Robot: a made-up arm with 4 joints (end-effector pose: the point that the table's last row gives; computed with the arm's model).
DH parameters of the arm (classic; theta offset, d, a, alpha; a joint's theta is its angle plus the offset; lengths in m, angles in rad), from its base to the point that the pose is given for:
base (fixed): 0 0.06 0 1.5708
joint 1: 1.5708 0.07 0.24 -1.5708
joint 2: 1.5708 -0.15 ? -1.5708
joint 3: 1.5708 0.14 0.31 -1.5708
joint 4: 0 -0.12 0.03 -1.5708
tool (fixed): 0 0.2 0 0
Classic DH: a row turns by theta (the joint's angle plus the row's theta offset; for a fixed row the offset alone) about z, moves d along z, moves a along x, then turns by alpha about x.
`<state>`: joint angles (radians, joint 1 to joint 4).
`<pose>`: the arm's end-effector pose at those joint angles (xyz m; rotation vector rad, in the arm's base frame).
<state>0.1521 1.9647 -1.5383 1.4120</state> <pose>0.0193 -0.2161 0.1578 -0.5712 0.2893 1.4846</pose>
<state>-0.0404 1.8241 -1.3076 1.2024</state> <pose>0.0701 -0.1666 0.0838 -0.6617 0.3050 1.5058</pose>
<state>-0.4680 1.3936 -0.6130 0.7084</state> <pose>0.2045 0.0111 -0.0823 -0.8321 0.2286 1.1630</pose>
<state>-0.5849 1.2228 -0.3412 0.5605</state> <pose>0.2778 0.0612 -0.1104 -0.8564 0.2296 0.9063</pose>
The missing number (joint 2, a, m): 0.07
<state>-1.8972 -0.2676 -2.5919 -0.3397</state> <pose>0.3902 0.0926 0.2003 1.9111 0.5104 1.7951</pose>
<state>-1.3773 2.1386 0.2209 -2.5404</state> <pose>0.4315 -0.3951 -0.4312 2.0772 -1.4227 1.5540</pose>
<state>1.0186 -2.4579 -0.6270 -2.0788</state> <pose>-0.3750 -0.2470 0.8317 -0.2092 -0.2240 2.2494</pose>
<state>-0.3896 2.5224 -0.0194 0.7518</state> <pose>0.3575 -0.2124 0.0277 -2.1219 -0.1215 1.3714</pose>
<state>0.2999 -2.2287 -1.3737 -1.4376</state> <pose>-0.1093 -0.3210 0.8625 0.5458 -0.6879 1.6512</pose>
